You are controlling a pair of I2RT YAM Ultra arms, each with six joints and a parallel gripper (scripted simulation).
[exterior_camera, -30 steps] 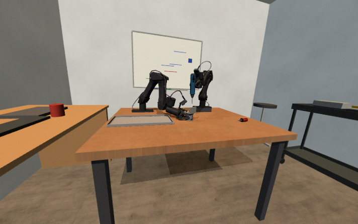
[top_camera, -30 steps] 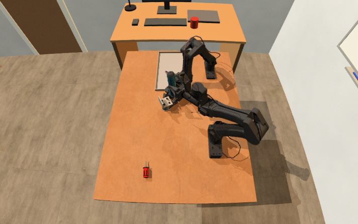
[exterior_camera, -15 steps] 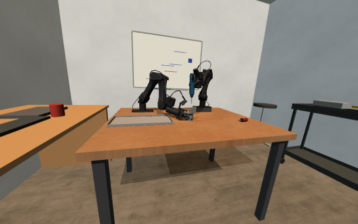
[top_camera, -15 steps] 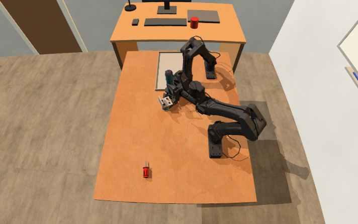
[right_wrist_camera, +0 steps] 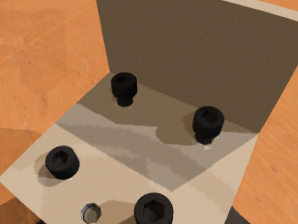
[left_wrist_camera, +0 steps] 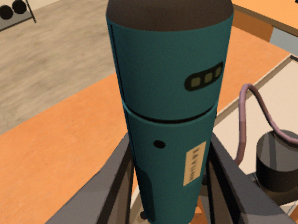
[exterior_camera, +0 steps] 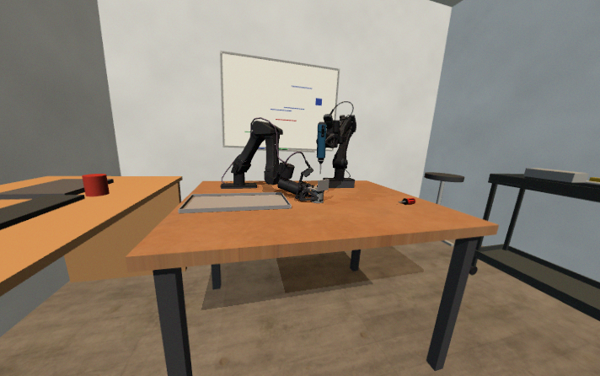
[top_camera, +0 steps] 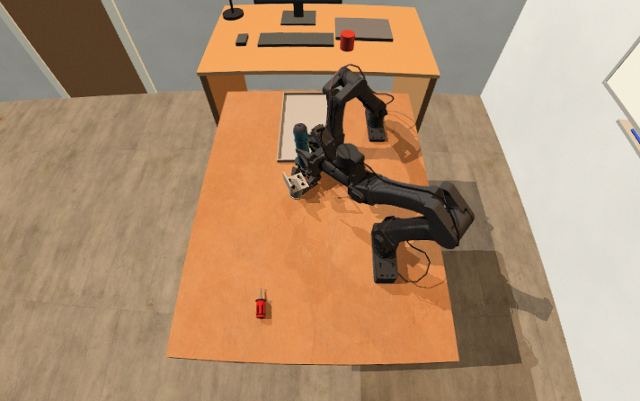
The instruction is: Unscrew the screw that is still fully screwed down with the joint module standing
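Now: the l-shaped bracket 50 mm above my right hand. Also, from my right hand: small red screwdriver 80 mm ahead, 430 mm to the left, 10 mm below; then grey bit 40 mm behind, 20 mm to the left, 120 mm above; then grey tray 360 mm to the right, 20 mm below.
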